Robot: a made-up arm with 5 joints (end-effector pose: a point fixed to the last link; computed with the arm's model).
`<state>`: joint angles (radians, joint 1 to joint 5).
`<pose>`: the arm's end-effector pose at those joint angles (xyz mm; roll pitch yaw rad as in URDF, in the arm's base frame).
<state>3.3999 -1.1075 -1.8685 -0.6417 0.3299</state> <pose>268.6 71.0 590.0 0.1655 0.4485 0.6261</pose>
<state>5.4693 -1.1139 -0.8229 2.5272 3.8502</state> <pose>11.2 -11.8 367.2 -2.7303 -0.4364 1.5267</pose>
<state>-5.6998 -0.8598 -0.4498 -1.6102 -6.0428</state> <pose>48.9 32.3 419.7 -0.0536 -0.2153 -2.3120</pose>
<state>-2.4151 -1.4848 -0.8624 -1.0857 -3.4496</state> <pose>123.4 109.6 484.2 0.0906 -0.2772 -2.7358</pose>
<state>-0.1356 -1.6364 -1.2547 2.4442 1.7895</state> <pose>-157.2 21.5 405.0 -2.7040 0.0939 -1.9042</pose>
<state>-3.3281 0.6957 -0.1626 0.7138 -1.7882</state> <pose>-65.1 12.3 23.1 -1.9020 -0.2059 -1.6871</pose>
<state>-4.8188 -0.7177 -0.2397 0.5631 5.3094</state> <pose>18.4 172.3 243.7 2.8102 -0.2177 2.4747</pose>
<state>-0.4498 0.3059 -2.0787 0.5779 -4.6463</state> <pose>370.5 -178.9 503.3 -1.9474 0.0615 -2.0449</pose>
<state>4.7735 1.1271 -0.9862 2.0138 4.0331</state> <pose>10.4 -170.7 -18.1 -0.8667 -0.5517 -0.3577</pose>
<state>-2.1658 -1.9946 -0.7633 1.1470 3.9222</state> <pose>74.2 109.6 404.7 1.5138 0.7894 -0.6355</pose>
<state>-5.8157 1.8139 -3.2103 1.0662 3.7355</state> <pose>471.2 237.9 37.6 2.9521 0.2721 2.9891</pose>
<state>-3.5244 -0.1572 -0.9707 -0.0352 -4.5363</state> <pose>-298.4 120.1 376.0 -1.9842 0.1615 1.1176</pose>
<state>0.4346 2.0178 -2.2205 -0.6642 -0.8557</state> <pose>339.0 157.4 -196.6 2.4147 -0.5234 1.4934</pose>
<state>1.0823 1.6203 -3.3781 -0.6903 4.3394</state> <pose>214.9 404.3 290.7 0.6587 0.2351 2.3608</pose>
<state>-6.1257 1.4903 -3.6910 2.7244 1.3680</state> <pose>404.1 64.2 247.2 2.6268 0.1009 -1.2371</pose>
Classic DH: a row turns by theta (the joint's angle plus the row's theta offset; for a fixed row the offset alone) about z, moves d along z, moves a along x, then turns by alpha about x. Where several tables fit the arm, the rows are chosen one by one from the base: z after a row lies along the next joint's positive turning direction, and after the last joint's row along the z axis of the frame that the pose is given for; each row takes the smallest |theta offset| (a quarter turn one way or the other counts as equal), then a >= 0, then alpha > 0; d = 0 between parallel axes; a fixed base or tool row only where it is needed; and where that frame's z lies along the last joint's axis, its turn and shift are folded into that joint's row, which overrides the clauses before.
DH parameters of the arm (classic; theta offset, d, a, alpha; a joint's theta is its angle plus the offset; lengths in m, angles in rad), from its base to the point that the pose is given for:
joint 1: 0 0.1693 0 -1.5708
joint 2: -1.3851 0 0.2394 0
joint 3: -0.4083 0 -0.2428 0
joint 4: -1.3482 0 -0.0497 1.5708
joint 5: 3.1416 0.0634 0 0

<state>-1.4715 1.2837 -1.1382 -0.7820 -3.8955</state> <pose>33.2 -332.9 -70.0 -2.6732 0.4482 2.5326</pose>
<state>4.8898 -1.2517 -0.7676 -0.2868 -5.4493</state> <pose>-1.0 5.6 515.5 -0.6860 -0.5217 2.7722</pose>
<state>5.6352 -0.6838 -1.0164 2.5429 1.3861</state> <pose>79.2 -59.9 384.0 2.3074 0.1375 -2.0951</pose>
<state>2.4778 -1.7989 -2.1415 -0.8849 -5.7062</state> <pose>396.7 -310.3 229.4 1.7758 0.9841 1.0784</pose>
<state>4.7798 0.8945 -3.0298 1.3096 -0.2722</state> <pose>31.2 -461.8 447.6 2.8580 -0.7866 -1.1129</pose>
